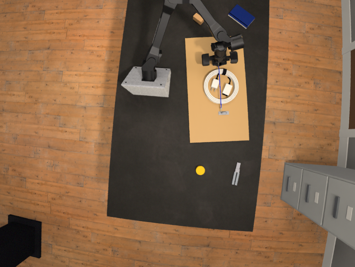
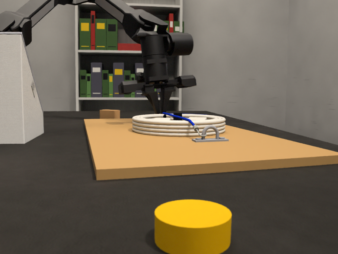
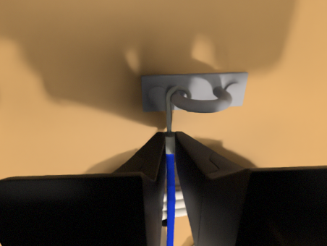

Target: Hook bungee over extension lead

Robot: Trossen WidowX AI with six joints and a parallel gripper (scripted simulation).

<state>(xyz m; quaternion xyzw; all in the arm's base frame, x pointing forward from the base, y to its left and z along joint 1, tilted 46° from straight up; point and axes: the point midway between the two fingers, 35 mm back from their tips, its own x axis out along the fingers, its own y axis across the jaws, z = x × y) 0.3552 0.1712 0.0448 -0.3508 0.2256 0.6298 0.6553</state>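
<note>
The tan board is 13 cm to the right of my hand, 5 cm below it and 1 cm ahead of it. From my hand the other things lie so: block (28 cm to the left, 14 cm behind, 4 cm below); then yellow puck (61 cm to the right, 5 cm below, 4 cm behind); then grey clip (60 cm to the right, 18 cm ahead, 5 cm below).
</note>
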